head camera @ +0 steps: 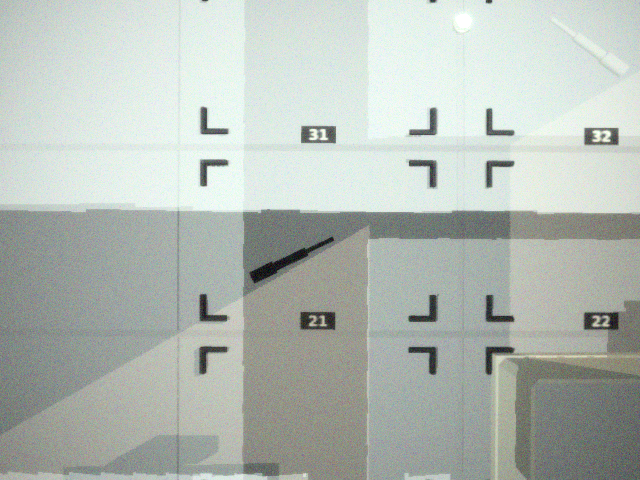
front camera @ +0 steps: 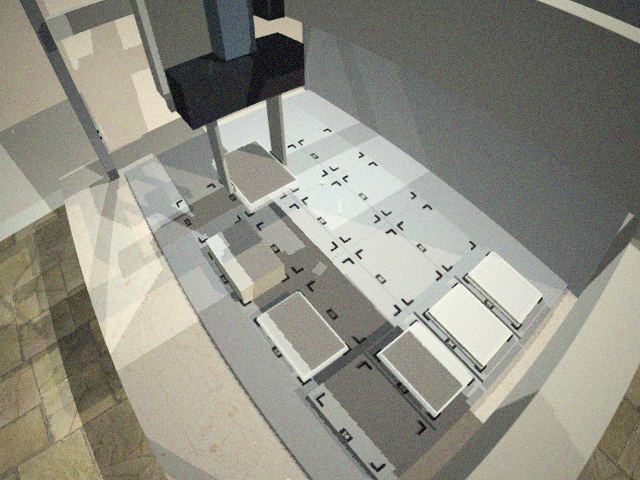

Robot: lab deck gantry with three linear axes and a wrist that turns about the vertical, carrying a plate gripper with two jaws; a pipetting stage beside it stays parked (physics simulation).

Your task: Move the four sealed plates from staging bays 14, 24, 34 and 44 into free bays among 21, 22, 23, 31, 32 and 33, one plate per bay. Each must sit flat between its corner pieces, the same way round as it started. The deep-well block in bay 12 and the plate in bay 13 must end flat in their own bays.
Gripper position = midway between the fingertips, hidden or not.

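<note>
My own gripper (front camera: 253,172) is there in front camera. I can also see a dark stick (head camera: 271,268), and in that same head camera view there is a bay 22 (head camera: 547,241).
</note>
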